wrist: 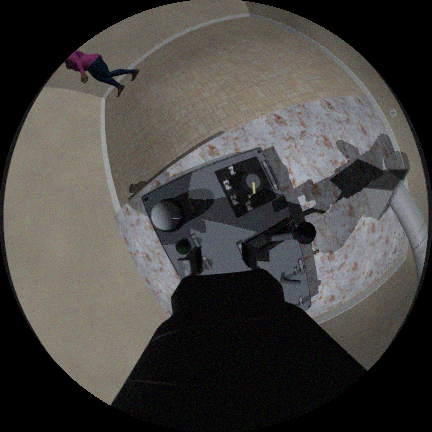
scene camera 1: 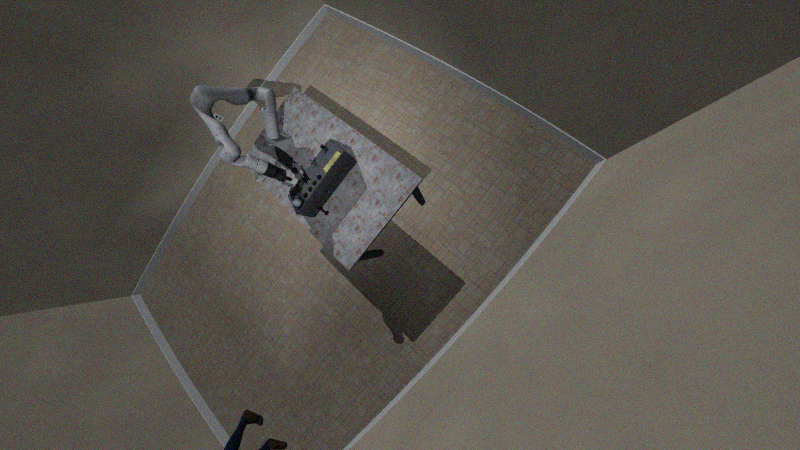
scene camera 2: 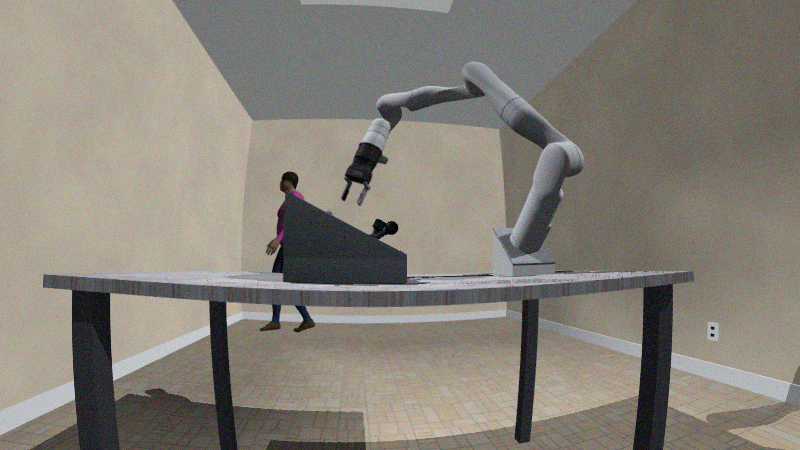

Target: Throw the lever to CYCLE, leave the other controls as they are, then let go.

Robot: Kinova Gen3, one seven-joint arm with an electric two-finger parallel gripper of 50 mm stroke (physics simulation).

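Pixels of known places: gripper, between the fingertips: (wrist: 221, 252) (scene camera 1: 292, 183) (scene camera 2: 350, 202); arm's base, origin of its link: (wrist: 395, 194) (scene camera 1: 273, 136) (scene camera 2: 523, 242).
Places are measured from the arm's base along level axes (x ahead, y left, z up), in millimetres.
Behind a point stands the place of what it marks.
Note:
The grey sloped console (scene camera 1: 332, 181) @(x 641, y 53, z -8 mm) (scene camera 2: 335, 251) @(x 526, y 256, z -34 mm) (wrist: 225, 235) @(x 537, y -101, z 34 mm) stands on the table. Its lever shows as a black ball knob (scene camera 2: 392, 227) @(x 392, y -38, z 46 mm) (wrist: 305, 232) @(x 396, y -66, z 65 mm) on a shaft, leaning toward the robot-base side in the wrist view. The CYCLE label cannot be read. My gripper (scene camera 2: 353, 200) @(x 516, y -105, z 131 mm) (wrist: 221, 252) @(x 516, y -105, z 131 mm) is open and empty, above the sloped panel. In scene camera 2 it is up and to the left of the lever knob, apart from it. In the wrist view a green button (wrist: 183, 246) @(x 598, y -118, z 86 mm) lies near the left finger, and the lever's slot is partly hidden behind the right finger.
The panel also bears a large pale dome (wrist: 166, 216) @(x 585, y -176, z 112 mm), a dial with a yellow pointer (wrist: 253, 187) @(x 454, y -165, z 28 mm) and a small toggle (wrist: 291, 278) @(x 438, y 57, z 16 mm). The arm's base (scene camera 2: 523, 267) @(x 34, y 64, z -74 mm) stands on the speckled table (scene camera 1: 386, 167) @(x 830, y 354, z -98 mm) (scene camera 2: 559, 291) @(x 134, y 411, z -113 mm) (wrist: 310, 117) @(x 195, y -297, z -98 mm). A person (scene camera 2: 279, 223) (wrist: 95, 65) is beyond the table.

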